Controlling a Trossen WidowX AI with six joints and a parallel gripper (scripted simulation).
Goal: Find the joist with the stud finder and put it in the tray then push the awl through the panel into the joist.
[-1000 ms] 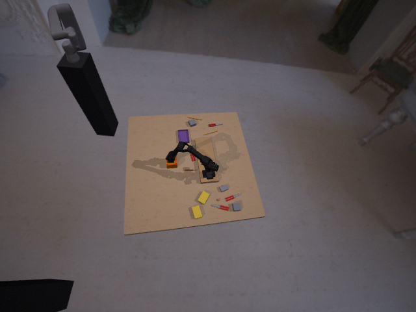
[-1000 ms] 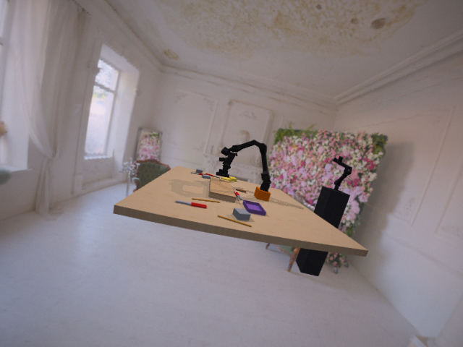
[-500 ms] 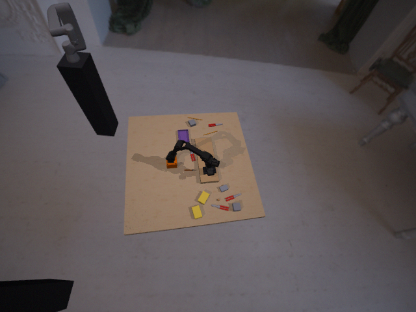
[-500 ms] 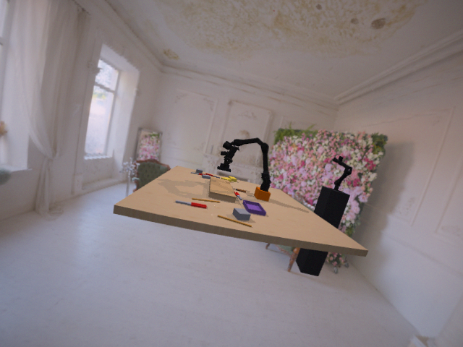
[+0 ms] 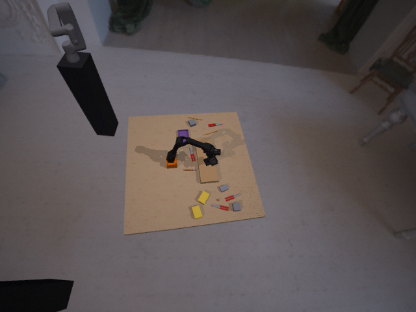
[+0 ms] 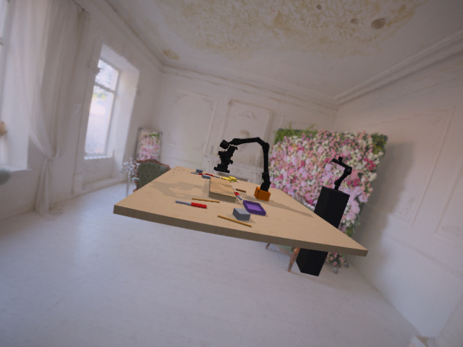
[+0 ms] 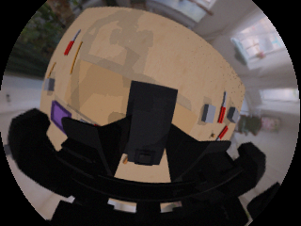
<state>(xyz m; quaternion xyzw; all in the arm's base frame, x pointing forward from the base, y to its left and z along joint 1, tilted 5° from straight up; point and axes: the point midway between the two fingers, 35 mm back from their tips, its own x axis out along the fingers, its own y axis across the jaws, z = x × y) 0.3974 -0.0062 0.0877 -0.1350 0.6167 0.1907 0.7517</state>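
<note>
The purple tray lies 310 mm behind my gripper tip, 350 mm to the left of it and 150 mm below it. Also, from my gripper tip: stud finder (20 mm behind, 10 mm to the right, 20 mm above); awl (180 mm behind, 60 mm to the right, 150 mm below).
</note>
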